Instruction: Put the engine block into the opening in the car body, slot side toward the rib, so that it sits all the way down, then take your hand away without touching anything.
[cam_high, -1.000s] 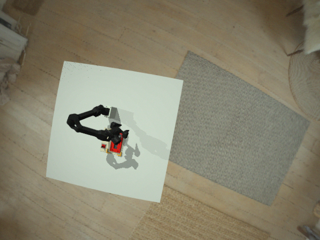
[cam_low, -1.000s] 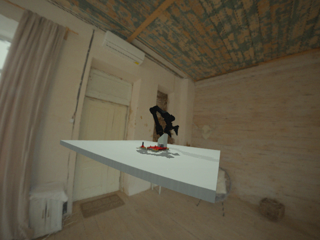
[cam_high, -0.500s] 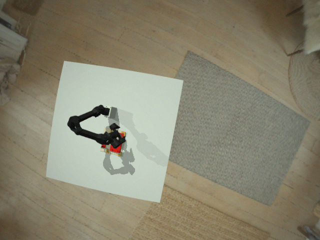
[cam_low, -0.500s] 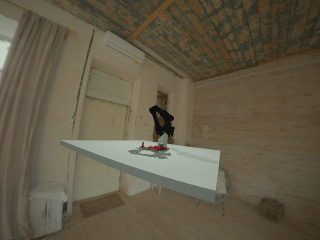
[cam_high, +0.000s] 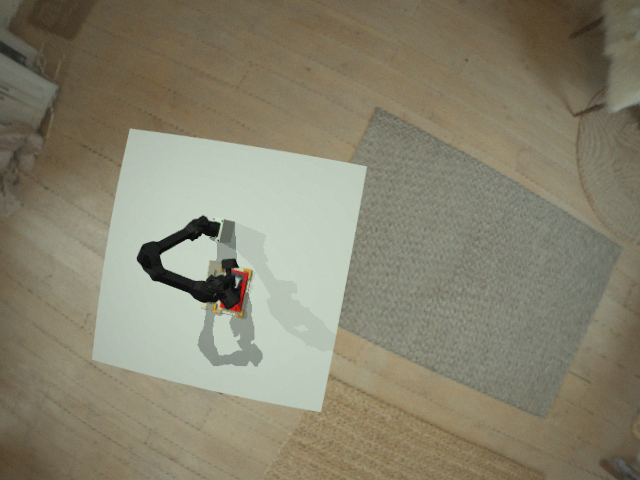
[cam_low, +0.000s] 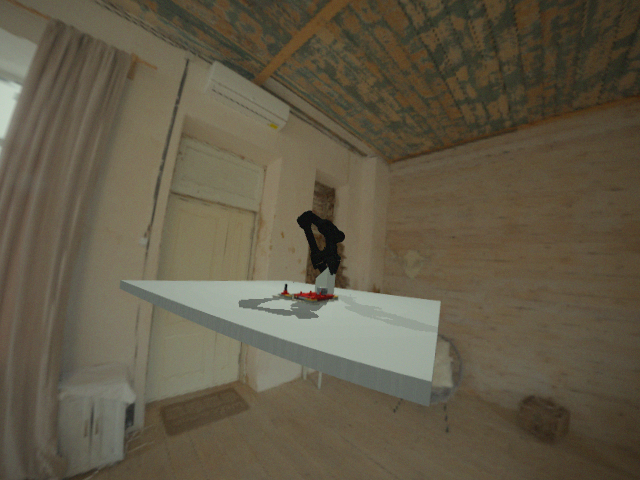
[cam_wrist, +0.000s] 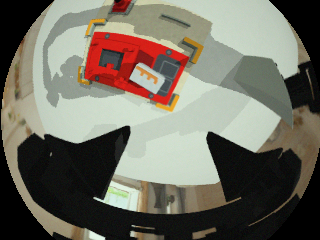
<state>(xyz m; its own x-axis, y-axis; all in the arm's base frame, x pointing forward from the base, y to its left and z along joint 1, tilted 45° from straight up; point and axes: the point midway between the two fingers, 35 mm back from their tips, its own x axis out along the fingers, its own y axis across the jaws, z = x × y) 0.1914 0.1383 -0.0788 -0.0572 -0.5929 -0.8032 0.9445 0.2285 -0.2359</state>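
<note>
Right now my gripper tip is 9 cm above the grey engine block, 5 cm short of it and 3 cm to the left of it.
</note>
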